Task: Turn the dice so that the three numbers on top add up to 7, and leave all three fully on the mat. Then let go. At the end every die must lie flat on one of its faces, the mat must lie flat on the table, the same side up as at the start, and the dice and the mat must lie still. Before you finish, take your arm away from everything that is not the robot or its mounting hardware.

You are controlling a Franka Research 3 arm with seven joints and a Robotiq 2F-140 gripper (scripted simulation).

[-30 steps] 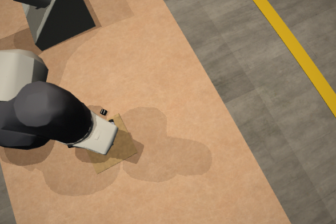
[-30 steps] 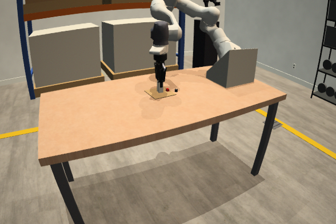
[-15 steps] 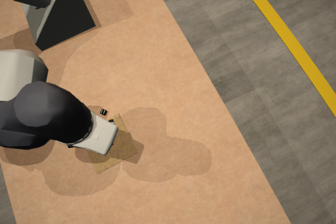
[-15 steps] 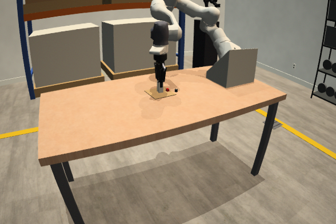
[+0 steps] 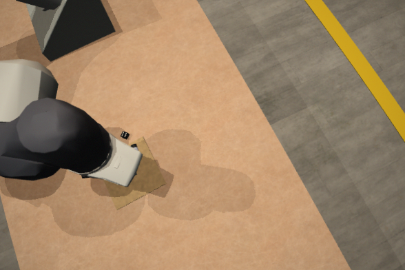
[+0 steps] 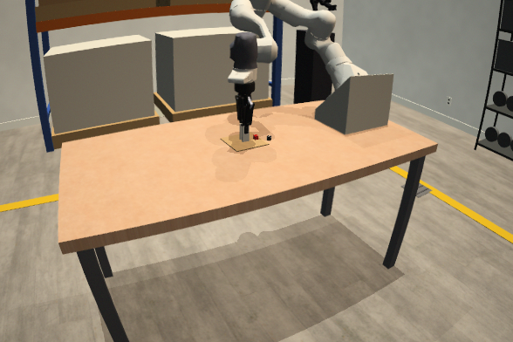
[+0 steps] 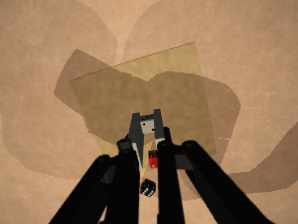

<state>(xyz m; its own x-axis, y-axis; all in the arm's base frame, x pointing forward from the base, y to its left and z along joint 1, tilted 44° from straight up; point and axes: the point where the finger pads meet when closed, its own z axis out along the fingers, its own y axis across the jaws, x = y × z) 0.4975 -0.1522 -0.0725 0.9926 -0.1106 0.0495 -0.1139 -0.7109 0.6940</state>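
The white die lies 3 cm below my hand. The rest, counted from my hand: black die 9 cm behind, 3 cm to the left, 3 cm below; then red die 5 cm behind, 3 cm below, 1 cm to the left; then tan mat 4 cm below.
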